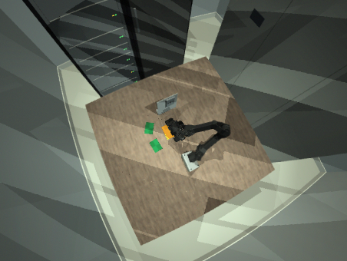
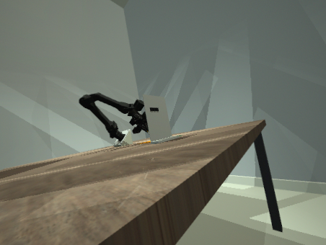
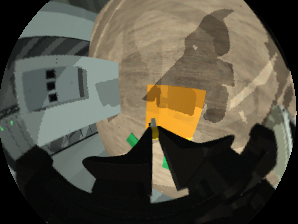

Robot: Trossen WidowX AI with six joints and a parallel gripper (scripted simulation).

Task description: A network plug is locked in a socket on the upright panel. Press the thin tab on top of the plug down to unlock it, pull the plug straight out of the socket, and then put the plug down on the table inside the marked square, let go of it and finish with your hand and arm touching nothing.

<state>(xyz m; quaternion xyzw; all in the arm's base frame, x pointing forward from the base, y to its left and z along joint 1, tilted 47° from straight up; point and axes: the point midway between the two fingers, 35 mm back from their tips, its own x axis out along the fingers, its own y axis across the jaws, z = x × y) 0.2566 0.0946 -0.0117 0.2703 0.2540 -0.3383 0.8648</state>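
Now: gripper tip 1 cm past the orange marked square and 6 cm above it. From my gripper tip the other things lie so: grey upright panel: 18 cm ahead, 4 cm to the right, 5 cm above; yellow plug: right at my gripper tip.
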